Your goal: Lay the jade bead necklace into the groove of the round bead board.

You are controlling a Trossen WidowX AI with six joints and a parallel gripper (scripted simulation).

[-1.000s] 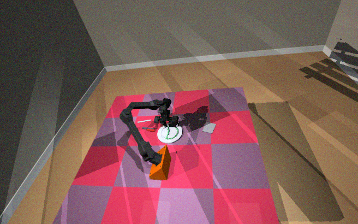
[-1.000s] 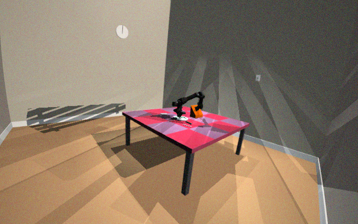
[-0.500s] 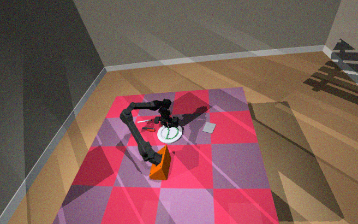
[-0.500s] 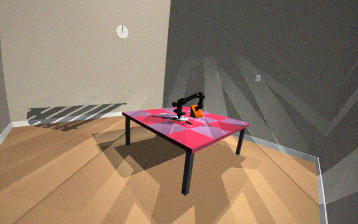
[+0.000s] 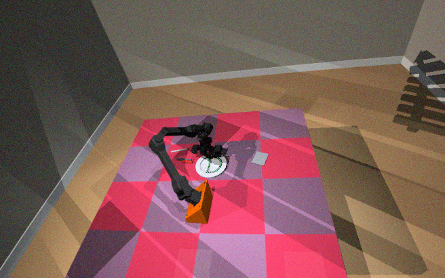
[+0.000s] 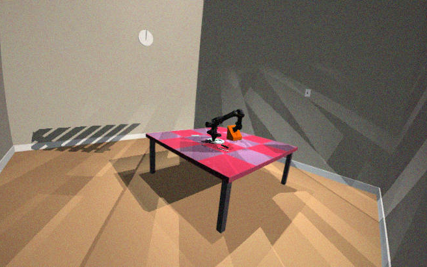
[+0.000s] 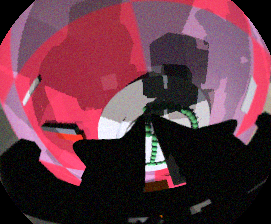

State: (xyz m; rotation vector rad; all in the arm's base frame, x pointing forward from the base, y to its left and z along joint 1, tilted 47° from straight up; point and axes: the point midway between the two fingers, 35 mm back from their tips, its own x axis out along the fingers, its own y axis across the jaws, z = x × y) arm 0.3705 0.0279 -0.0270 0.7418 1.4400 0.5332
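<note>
Now: gripper tip 50 mm past the round white bead board, 10 mm to the left of it and 10 mm above it. From my gripper tip the other things lie so: red-handled tool: 160 mm to the left, 10 mm below; flat grey pad: 330 mm to the right, 20 mm behind, 10 mm below; thin white rod: 230 mm to the left, 100 mm ahead, 10 mm below.
</note>
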